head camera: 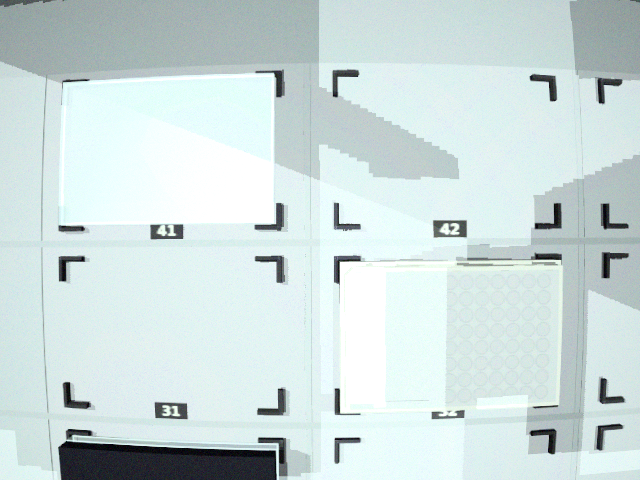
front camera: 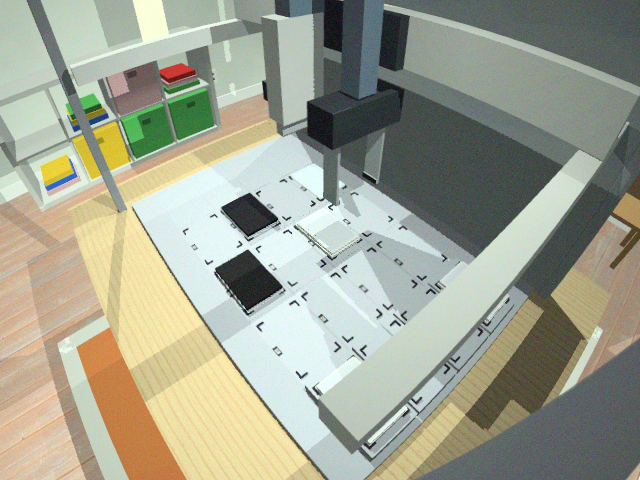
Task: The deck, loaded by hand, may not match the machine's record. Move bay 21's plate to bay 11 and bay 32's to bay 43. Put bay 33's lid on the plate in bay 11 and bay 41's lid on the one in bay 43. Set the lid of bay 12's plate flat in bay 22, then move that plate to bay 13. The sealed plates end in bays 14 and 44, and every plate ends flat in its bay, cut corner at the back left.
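Frame: origin at the robot's base, x back, y right, z up, level; millimetres.
Seen in the pictures: gripper, between the fingertips: (front camera: 351, 189); robot's base, origin of its link: (front camera: 184, 231).
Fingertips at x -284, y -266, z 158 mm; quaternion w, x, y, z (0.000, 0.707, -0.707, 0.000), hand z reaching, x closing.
Offsets run from my fingertips to a thing's top centre. "spot": to the spot under its first point.
My gripper (front camera: 351, 192) is open and empty, high above the back of the deck near bay 42; its jaws do not show in the head view. A clear lid @[dx +220, dy -98, dz -150 mm] (front camera: 314, 177) (head camera: 168, 152) lies in bay 41. A pale welled plate @[dx +56, dy +9, dz -143 mm] (front camera: 328, 232) (head camera: 498, 335) sits in bay 32, cut corner at the back left. A black plate @[dx +220, dy +116, dz -141 mm] (front camera: 250, 214) (head camera: 170, 465) is in bay 21, partly cut off in the head view. Another black plate @[dx +56, dy +223, dz -141 mm] (front camera: 249, 280) is in bay 12. No lid can be made out in bay 33. Pale plates @[spot: dx -225, dy +231, dz -129 mm] (front camera: 338, 379) @[spot: dx -218, dy -83, dz -129 mm] (front camera: 450, 276) show partly in bays 14 and 44.
A grey beam (front camera: 465, 289) crosses the right of the front view and hides part of the deck. Beyond it, pale items @[spot: dx -333, dy +227, dz -130 mm] (front camera: 387, 426) @[spot: dx -334, dy -95, dz -137 mm] (front camera: 497, 310) show partly along the deck's right edge. A grey gantry column (front camera: 292, 72) stands at the back left.
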